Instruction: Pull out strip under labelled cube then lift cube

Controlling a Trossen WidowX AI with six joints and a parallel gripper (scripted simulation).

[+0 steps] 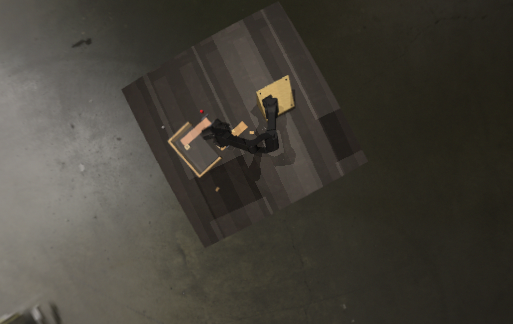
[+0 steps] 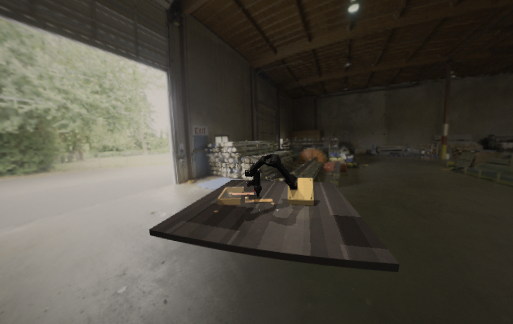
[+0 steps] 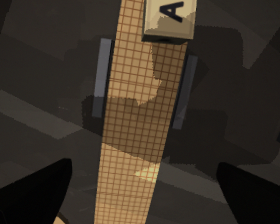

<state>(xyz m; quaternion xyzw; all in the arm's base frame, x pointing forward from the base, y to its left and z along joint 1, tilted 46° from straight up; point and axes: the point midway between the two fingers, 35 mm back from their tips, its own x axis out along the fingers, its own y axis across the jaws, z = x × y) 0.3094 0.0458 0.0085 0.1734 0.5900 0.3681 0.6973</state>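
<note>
My gripper tip is now 1 cm past the tan gridded strip and 5 cm above it. The rest, counted from my gripper tip: red dot (8 cm ahead, 25 cm to the right, 4 cm below).
</note>
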